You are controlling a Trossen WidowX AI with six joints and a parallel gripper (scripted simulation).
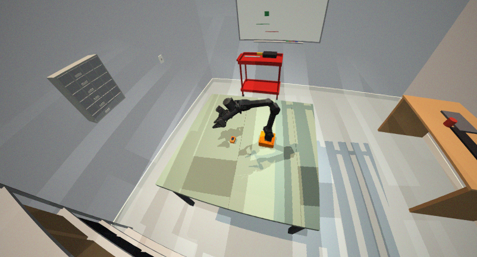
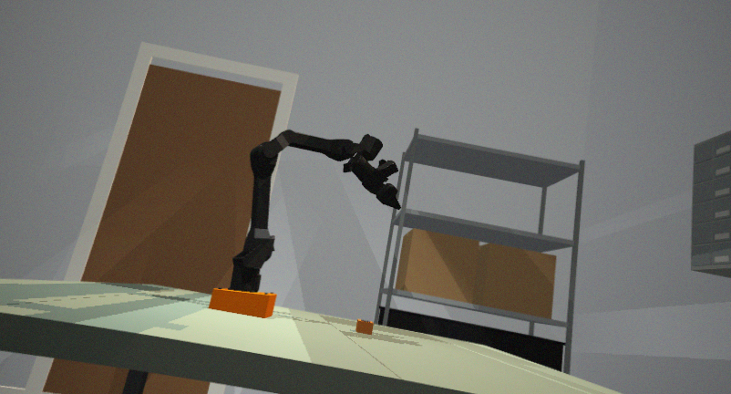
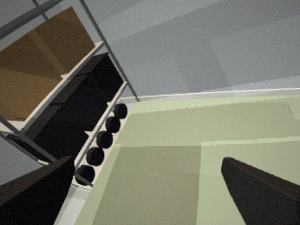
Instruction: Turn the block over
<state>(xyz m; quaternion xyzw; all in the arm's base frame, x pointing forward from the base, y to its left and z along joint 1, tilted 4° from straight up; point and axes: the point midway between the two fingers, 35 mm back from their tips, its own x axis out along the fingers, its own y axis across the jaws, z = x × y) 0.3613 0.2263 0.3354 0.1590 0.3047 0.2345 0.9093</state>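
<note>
The orange block lies 40 mm behind my gripper tip, 180 mm to the right of it and 370 mm below it.
</note>
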